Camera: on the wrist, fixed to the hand. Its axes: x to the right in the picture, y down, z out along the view.
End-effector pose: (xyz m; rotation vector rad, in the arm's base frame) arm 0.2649 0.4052 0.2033 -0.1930 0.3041 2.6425
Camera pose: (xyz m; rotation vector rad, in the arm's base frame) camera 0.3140 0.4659 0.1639 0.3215 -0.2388 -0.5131
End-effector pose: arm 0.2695 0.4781 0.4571 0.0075 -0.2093 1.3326
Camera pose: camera 0.3511 0.4528 0.4384 0.6494 -0.4513 -1.8547
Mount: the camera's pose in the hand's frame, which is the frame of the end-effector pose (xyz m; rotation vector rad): -0.0093 -0.0826 -0.0272 -0.0573 0.8159 2.9418
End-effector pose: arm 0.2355 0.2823 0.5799 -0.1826 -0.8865 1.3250
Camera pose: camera 0.3161 0.2605 0.6058 1.3869 -0.5863 -1.6567
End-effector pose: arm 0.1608 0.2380 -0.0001 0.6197 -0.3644 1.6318
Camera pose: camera 0.2374 0.2591 -0.0367 0.7918 0.2607 -1.6282
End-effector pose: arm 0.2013 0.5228 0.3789 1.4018 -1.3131 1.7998
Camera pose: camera 0.2612 0.5824 0.4015 1.5159 1.1247 -0.9733
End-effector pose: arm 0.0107 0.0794 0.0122 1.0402 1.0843 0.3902
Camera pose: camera -0.0343 0.0453 -0.0546 -1.1683 0.6584 -2.2459
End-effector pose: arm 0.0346 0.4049 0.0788 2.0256 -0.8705 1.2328
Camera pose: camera 0.0821 0.4775 0.0678 1.0770 1.7710 -1.3323
